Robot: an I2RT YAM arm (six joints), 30 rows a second.
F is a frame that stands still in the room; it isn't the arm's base.
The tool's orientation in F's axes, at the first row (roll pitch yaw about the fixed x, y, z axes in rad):
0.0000 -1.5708 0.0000
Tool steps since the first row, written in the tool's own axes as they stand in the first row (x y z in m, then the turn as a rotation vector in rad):
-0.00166 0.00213 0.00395 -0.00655 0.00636 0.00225
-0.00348 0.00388 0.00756 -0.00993 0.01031 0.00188
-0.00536 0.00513 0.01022 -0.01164 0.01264 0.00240
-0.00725 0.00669 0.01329 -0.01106 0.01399 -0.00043
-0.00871 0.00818 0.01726 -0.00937 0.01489 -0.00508
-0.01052 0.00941 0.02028 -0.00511 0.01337 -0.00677
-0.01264 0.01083 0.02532 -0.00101 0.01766 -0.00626
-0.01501 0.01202 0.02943 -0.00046 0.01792 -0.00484
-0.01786 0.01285 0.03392 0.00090 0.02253 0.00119
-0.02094 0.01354 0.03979 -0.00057 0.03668 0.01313
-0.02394 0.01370 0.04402 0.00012 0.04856 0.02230
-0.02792 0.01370 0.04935 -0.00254 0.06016 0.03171
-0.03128 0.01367 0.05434 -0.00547 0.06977 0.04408
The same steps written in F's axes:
-0.00395 0.00213 -0.00166 -0.00225 0.00636 -0.00655
-0.00756 0.00388 -0.00348 -0.00188 0.01031 -0.00993
-0.01022 0.00513 -0.00536 -0.00240 0.01264 -0.01164
-0.01329 0.00669 -0.00725 0.00043 0.01399 -0.01106
-0.01726 0.00818 -0.00871 0.00508 0.01489 -0.00937
-0.02028 0.00941 -0.01052 0.00677 0.01337 -0.00511
-0.02532 0.01083 -0.01264 0.00626 0.01766 -0.00101
-0.02943 0.01202 -0.01501 0.00484 0.01792 -0.00046
-0.03392 0.01285 -0.01786 -0.00119 0.02253 0.00090
-0.03979 0.01354 -0.02094 -0.01313 0.03668 -0.00057
-0.04402 0.01370 -0.02394 -0.02230 0.04856 0.00012
-0.04935 0.01370 -0.02792 -0.03171 0.06016 -0.00254
-0.05434 0.01367 -0.03128 -0.04408 0.06977 -0.00547

